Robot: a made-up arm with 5 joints. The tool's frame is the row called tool.
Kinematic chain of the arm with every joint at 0, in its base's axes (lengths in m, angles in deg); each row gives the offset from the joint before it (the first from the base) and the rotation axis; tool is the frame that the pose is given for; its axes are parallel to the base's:
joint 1: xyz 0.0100 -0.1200 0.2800 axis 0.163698 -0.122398 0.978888
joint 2: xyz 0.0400 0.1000 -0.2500 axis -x
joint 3: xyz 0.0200 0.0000 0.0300 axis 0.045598 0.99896 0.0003
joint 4: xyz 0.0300 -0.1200 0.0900 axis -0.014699 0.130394 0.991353
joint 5: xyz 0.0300 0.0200 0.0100 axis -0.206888 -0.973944 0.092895
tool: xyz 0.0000 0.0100 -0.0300
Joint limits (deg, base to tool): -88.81..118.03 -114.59..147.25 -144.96..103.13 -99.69..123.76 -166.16..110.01
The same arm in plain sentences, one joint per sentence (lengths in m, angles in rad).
The arm has five revolute joints in a row. What follows holds with every joint at zero, and every direction is one of the base frame's. Joint 1 sits 0.0100 m along +x and 0.1200 m along -y and 0.2800 m along +z from the base frame's origin and rotates about the direction (0.163698, -0.122398, 0.978888), from -1.5500 to 2.0600 rad. Joint 2 sits 0.0400 m along +x and 0.1000 m along +y and 0.2500 m along -z from joint 1 and rotates about -x, from -2.0000 to 2.5700 rad. Joint 3 sits 0.0200 m along +x and 0.0300 m along +z from joint 2 and rotates about the direction (0.045598, 0.99896, 0.0003), from -2.5300 to 1.8000 rad. Joint 4 sits 0.0300 m along +x and 0.1200 m along -y and 0.0900 m along +z from joint 3 and rotates about the direction (-0.014699, 0.130394, 0.991353), from -1.7399 to 2.1600 rad. Joint 5 sits 0.0300 m along +x and 0.0200 m along +y and 0.0100 m along +z from joint 4 and rotates about the direction (-0.206908, -0.973939, 0.092904), from -2.9000 to 1.9200 rad. The tool frame, which is the frame that the pose is given for, sits 0.0100 m along +y and 0.0300 m along -z from joint 5; its axes are parallel to the base frame's.
